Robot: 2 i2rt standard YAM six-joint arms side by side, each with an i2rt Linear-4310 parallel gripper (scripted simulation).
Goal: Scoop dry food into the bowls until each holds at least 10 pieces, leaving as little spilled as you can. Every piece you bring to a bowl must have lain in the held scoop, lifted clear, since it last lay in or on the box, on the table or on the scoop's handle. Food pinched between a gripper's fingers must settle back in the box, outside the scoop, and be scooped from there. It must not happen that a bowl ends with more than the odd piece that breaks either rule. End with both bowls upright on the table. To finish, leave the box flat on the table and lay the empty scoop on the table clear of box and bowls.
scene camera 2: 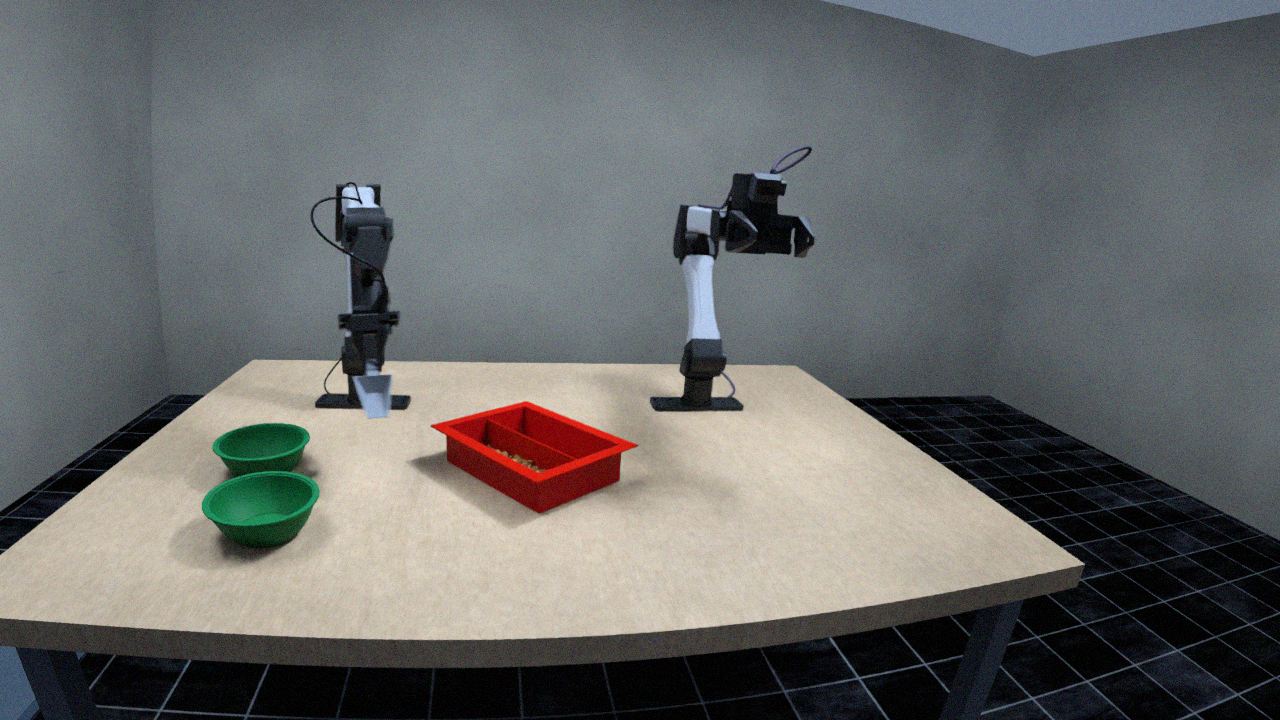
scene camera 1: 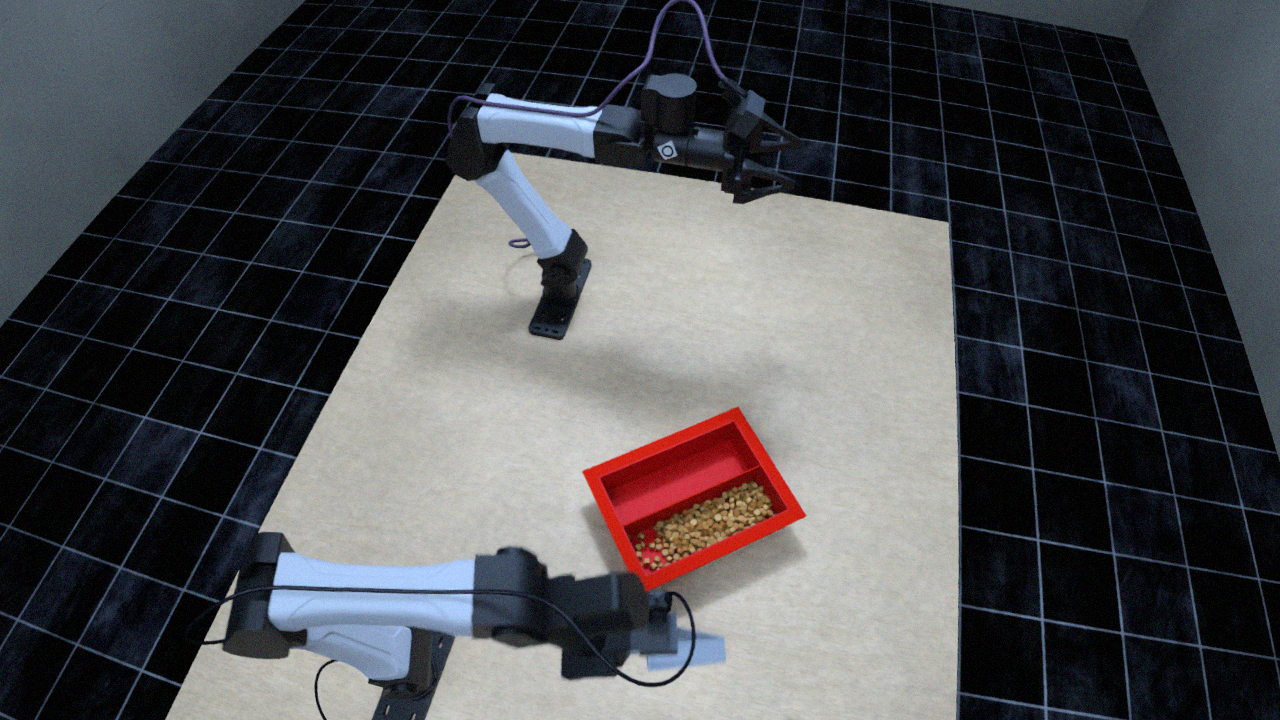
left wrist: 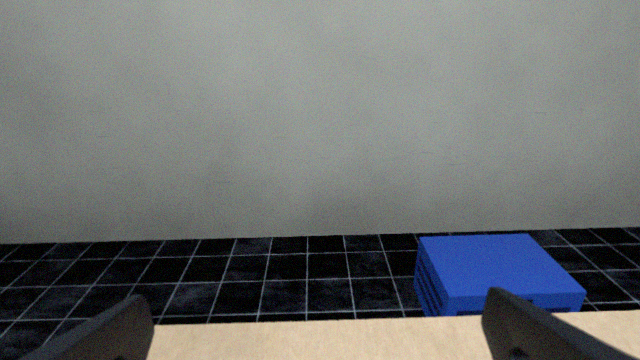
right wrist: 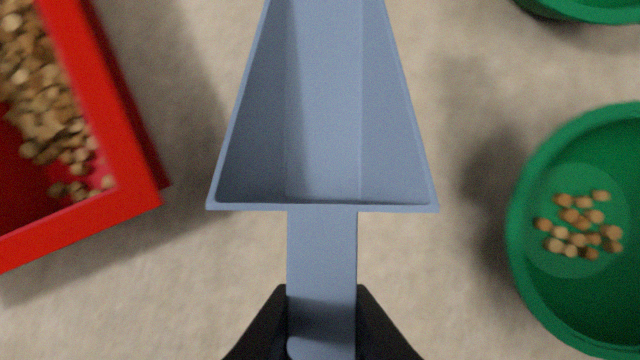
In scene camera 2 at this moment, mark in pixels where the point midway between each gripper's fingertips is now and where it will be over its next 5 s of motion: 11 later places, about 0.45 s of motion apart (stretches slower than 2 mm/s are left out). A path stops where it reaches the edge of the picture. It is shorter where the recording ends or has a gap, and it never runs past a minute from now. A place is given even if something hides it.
The left gripper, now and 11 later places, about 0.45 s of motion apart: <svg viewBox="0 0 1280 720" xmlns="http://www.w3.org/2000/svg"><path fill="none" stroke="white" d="M785 238L779 255L752 299L719 347L681 387L647 415L629 425L626 424L620 428L613 431L608 435L603 437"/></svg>
The right gripper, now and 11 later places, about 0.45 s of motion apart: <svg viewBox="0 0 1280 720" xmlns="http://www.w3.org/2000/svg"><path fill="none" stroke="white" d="M374 376L416 372L450 368L457 369L457 377L460 387L461 394L462 395L463 403L467 407L471 413L473 416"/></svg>
